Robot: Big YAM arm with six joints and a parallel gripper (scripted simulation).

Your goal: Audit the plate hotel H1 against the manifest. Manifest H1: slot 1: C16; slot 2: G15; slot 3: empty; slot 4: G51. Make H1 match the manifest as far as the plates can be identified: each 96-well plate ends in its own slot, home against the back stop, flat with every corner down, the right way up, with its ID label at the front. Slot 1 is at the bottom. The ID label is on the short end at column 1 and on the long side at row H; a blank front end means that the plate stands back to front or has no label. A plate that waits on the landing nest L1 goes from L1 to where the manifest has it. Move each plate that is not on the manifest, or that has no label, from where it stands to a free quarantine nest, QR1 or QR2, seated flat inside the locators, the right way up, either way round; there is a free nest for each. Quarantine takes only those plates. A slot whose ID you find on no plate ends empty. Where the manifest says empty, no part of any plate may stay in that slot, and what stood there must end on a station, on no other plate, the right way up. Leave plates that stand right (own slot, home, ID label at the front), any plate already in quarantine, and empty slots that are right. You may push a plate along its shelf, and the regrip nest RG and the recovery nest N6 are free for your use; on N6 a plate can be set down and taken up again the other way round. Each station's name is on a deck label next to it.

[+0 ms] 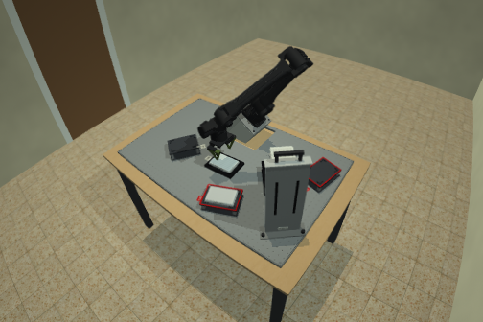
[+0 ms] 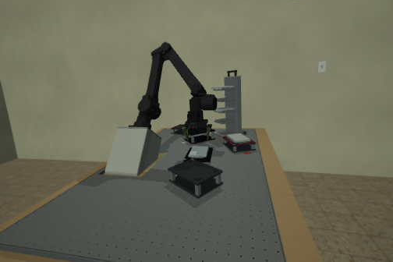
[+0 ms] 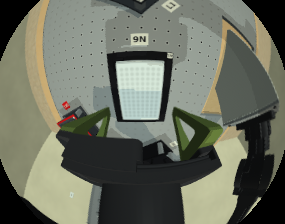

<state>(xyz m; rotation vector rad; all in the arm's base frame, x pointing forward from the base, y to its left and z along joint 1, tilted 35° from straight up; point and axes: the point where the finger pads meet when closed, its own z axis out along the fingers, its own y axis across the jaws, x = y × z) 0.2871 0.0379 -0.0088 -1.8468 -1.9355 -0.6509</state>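
My gripper is now 80 mm above the black recovery nest N6. Round my hand: N6 deck label: 110 mm to the right, 80 mm below, 10 mm ahead; then grey plate hotel H1: 440 mm to the left, 150 mm ahead, 100 mm above; then red-rimmed quarantine nest: 190 mm ahead, 150 mm to the left, 50 mm below.
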